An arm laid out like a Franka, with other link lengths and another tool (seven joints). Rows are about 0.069 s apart.
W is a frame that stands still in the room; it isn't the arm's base.
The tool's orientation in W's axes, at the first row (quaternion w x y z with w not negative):
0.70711 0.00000 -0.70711 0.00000
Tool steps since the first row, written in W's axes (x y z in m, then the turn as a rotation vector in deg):
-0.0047 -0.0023 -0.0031 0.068 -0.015 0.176
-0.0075 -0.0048 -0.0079 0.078 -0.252 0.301
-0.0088 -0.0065 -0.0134 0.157 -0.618 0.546
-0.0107 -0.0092 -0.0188 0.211 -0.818 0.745
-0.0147 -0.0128 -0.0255 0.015 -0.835 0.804
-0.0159 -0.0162 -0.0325 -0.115 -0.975 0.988
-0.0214 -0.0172 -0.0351 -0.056 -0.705 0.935
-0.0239 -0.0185 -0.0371 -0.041 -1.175 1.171
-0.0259 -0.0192 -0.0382 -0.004 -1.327 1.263
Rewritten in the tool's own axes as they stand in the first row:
-0.0031 -0.0023 0.0047 0.176 -0.015 -0.068
-0.0079 -0.0048 0.0075 0.301 -0.252 -0.078
-0.0134 -0.0065 0.0088 0.546 -0.618 -0.157
-0.0188 -0.0092 0.0107 0.745 -0.818 -0.211
-0.0255 -0.0128 0.0147 0.804 -0.835 -0.015
-0.0325 -0.0162 0.0159 0.988 -0.975 0.115
-0.0351 -0.0172 0.0214 0.935 -0.705 0.056
-0.0371 -0.0185 0.0239 1.171 -1.175 0.041
-0.0382 -0.0192 0.0259 1.263 -1.327 0.004

